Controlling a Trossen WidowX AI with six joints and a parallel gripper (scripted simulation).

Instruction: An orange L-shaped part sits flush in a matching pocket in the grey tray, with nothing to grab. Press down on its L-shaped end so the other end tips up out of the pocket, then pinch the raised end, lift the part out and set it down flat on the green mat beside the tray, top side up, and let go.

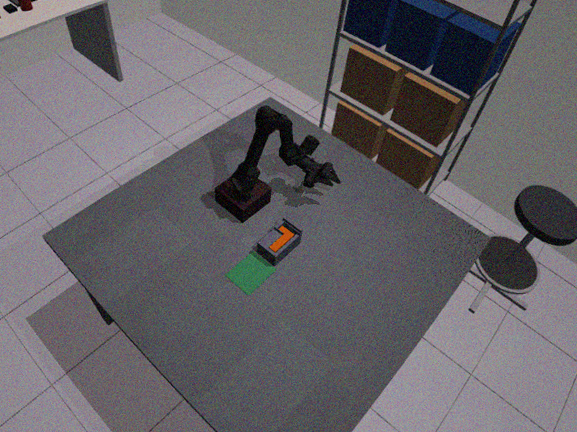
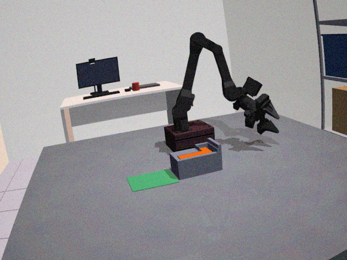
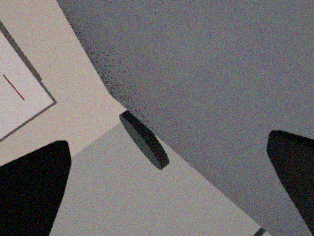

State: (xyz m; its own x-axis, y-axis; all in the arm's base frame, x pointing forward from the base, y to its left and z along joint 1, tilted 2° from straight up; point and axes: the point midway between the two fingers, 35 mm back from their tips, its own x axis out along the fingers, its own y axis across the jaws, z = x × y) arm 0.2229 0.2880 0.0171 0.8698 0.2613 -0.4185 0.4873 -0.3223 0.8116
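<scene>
The orange L-shaped part is 2 cm behind my gripper tip, 33 cm to the right of it and 5 cm below it. Also, from my gripper tip: green mat: 3 cm behind, 50 cm to the right, 11 cm below.
</scene>
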